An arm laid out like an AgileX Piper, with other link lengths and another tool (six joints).
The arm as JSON. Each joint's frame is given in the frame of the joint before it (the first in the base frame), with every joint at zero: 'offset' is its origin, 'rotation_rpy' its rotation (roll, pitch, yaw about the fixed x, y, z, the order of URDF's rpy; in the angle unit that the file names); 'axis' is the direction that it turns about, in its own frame. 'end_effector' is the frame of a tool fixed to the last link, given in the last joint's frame.
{
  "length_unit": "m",
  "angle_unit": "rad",
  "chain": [
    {
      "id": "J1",
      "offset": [
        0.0,
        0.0,
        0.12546
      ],
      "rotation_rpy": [
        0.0,
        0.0,
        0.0
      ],
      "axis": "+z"
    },
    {
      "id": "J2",
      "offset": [
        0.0,
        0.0,
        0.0
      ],
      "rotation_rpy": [
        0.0,
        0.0,
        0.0
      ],
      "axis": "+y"
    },
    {
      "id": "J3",
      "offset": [
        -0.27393,
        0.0,
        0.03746
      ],
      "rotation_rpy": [
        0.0,
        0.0,
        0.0
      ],
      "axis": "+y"
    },
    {
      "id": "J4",
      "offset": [
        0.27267,
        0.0,
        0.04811
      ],
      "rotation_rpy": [
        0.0,
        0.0,
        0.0
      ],
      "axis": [
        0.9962,
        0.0,
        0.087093
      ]
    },
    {
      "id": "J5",
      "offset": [
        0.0,
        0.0,
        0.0
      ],
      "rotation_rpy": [
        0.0,
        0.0,
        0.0
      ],
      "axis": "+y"
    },
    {
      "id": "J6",
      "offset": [
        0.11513,
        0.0,
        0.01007
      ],
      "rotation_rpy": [
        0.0,
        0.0,
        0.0
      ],
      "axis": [
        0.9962,
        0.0,
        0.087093
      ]
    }
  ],
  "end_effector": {
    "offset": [
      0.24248,
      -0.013,
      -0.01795
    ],
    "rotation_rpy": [
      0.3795,
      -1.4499,
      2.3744
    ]
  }
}
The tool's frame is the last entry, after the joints.
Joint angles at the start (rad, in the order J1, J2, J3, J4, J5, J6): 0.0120 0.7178 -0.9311 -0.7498 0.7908 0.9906
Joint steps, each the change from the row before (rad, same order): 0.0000 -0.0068 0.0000 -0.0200 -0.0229 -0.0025; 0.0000 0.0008 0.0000 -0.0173 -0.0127 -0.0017; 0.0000 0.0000 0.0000 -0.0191 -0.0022 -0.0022; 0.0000 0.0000 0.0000 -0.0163 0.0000 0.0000; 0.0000 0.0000 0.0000 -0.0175 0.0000 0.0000; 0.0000 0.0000 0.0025 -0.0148 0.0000 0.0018; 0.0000 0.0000 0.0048 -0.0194 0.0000 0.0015; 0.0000 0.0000 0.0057 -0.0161 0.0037 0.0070; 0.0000 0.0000 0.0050 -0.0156 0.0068 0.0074
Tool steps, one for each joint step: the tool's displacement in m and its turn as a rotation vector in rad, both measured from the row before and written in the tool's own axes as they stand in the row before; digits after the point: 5 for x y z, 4 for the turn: 0.01122 -0.00198 -0.00161 0.0112 0.0336 -0.0009; 0.00602 -0.00073 0.00063 0.0024 0.0208 -0.0073; 0.00431 0.00253 0.00142 -0.0064 0.0168 -0.0106; 0.00324 0.00261 0.00133 -0.0069 0.0126 -0.0078; 0.00348 0.00280 0.00143 -0.0074 0.0135 -0.0083; 0.00160 0.00232 0.00149 -0.0067 0.0093 -0.0073; 0.00132 0.00304 0.00211 -0.0090 0.0116 -0.0117; -0.00067 0.00328 0.00211 -0.0106 0.0044 -0.0066; -0.00103 0.00402 0.00220 -0.0127 0.0027 -0.0060
